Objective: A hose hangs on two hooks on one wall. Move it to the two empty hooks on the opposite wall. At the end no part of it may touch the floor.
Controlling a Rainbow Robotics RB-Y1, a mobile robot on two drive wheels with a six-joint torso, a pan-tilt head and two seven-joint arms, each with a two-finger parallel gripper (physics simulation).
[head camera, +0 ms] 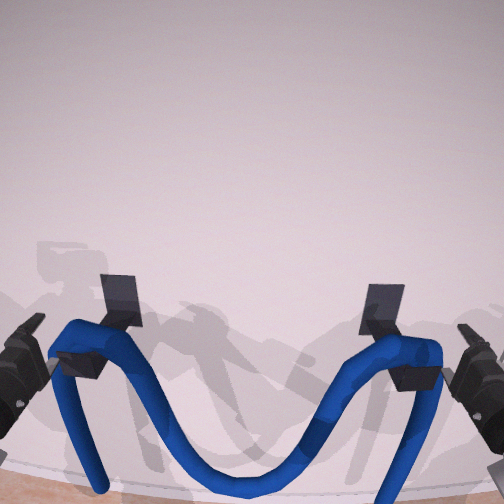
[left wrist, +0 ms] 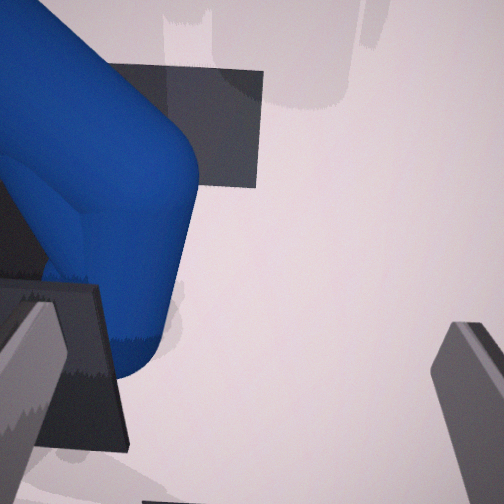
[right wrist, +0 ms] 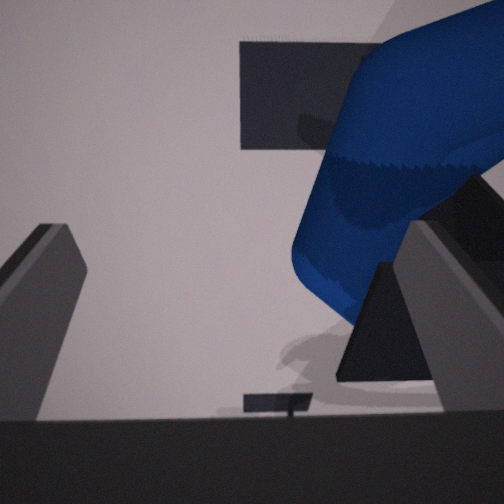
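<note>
A thick blue hose hangs on two dark hooks on the pale wall, one on the left and one on the right. It sags low in the middle and both ends hang down. My left gripper is open right beside the left hook. In the left wrist view its fingers stand wide, with the hose beside one finger. My right gripper is open right beside the right hook. In the right wrist view its fingers stand wide, with the hose at one finger.
Dark mounting plates sit on the wall above each hook, on the left and on the right. A strip of wooden floor shows at the bottom. The right hose end runs out of the bottom of the head view.
</note>
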